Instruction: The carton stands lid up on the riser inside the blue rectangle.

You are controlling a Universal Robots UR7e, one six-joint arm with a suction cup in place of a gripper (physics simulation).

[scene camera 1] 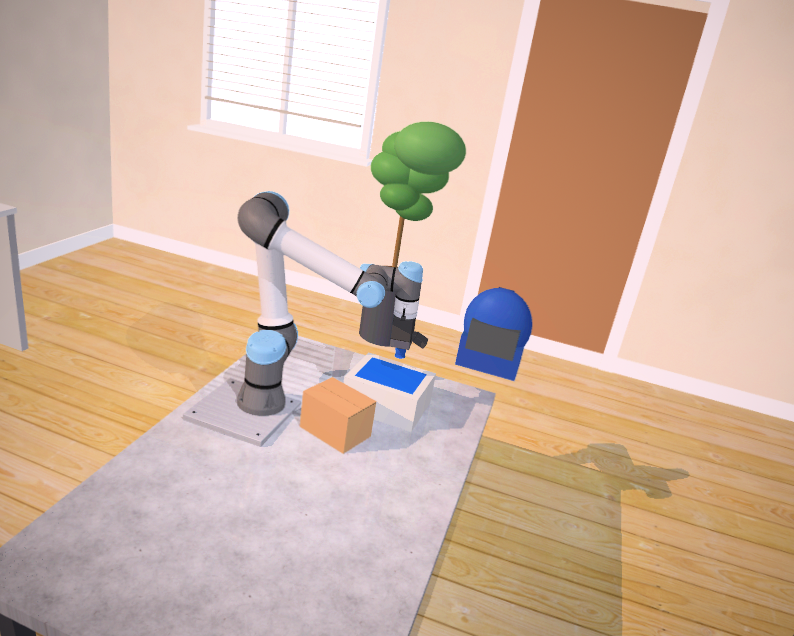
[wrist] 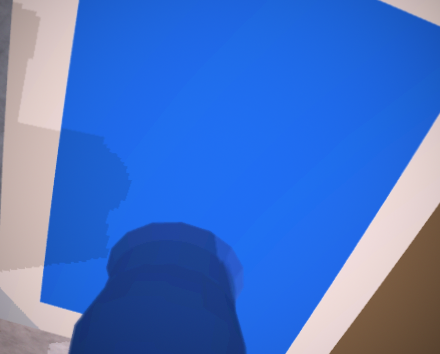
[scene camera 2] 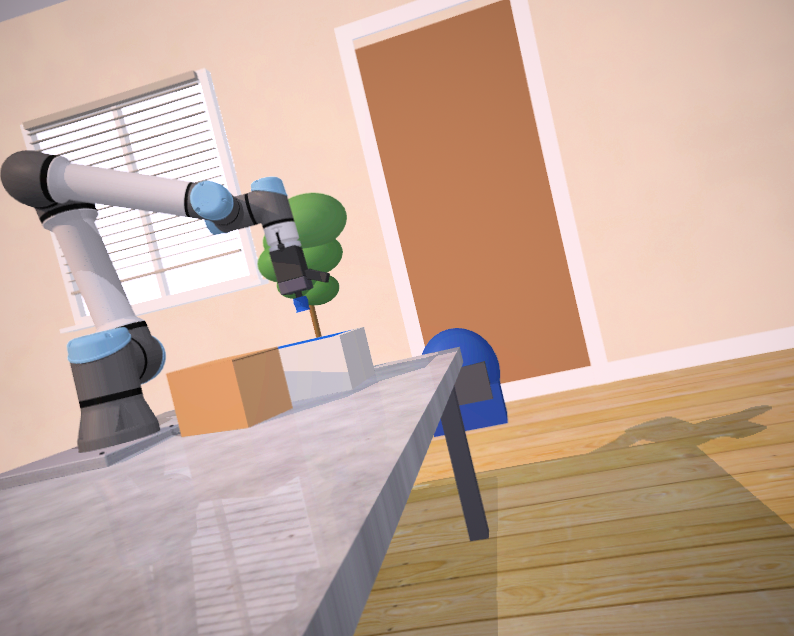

My suction cup point(wrist: 166, 280) carries nothing. The cup hangs 14 cm from the middle of a white riser point(scene camera 2: 338, 362), above it. On the table rests a brown carton point(scene camera 2: 237, 392).
The brown carton is seen too in scene camera 1 point(scene camera 1: 342, 417) and in the wrist view point(wrist: 396, 310).
